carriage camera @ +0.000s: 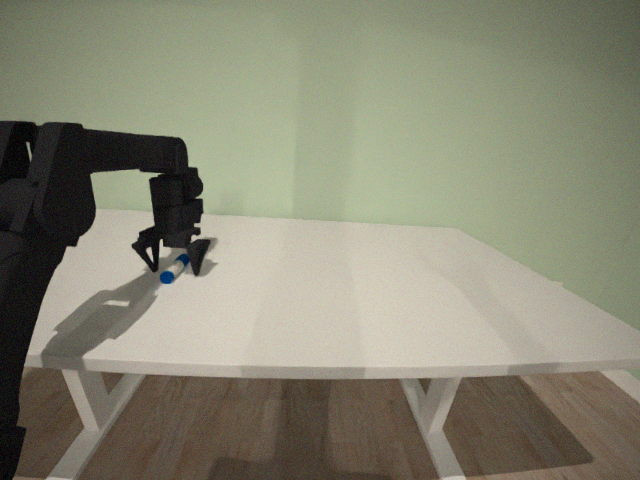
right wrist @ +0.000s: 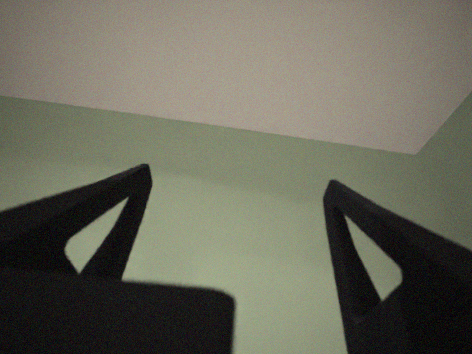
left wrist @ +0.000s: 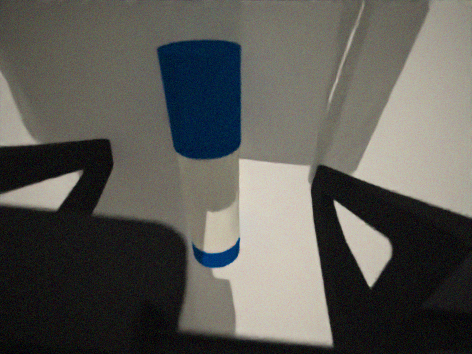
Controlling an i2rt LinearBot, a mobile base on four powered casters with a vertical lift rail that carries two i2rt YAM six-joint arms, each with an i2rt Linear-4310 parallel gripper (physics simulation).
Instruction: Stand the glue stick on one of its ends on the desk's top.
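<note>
The glue stick, a white tube with a long blue cap and a blue band at its other end, lies on its side on the white desk. My left gripper is open, pointing down, with its fingers on either side of the glue stick. The glue stick lies between the two fingers, with a gap on each side in the left wrist view. My right gripper is open and empty in the right wrist view, away from the desk, facing the wall and ceiling.
A green wall stands behind the desk. The desk's front edge runs across the lower part of the carriage view, above white legs and a wooden floor. The left arm's shadow falls on the desk top.
</note>
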